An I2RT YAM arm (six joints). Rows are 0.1 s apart.
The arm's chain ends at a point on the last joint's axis. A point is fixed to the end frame.
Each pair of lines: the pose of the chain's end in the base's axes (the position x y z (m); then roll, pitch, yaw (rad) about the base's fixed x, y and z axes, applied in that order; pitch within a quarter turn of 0, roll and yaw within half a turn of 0), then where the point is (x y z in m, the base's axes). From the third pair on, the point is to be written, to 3 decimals.
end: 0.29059, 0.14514, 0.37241, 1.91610, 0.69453, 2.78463
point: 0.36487 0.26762 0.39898
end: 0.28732, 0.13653, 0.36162, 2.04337, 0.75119, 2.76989
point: 0.37307 0.25335 0.37660
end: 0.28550, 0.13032, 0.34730, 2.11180, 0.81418, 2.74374
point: 0.379 0.241 0.358
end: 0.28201, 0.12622, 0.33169, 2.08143, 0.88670, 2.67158
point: 0.380 0.233 0.348
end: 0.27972, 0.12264, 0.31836, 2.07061, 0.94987, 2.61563
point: 0.382 0.225 0.338
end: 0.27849, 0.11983, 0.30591, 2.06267, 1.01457, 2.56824
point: 0.383 0.218 0.329
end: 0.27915, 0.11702, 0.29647, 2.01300, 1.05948, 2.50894
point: 0.384 0.214 0.324
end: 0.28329, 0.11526, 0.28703, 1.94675, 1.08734, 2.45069
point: 0.387 0.212 0.320
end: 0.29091, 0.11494, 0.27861, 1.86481, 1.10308, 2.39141
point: 0.392 0.212 0.317
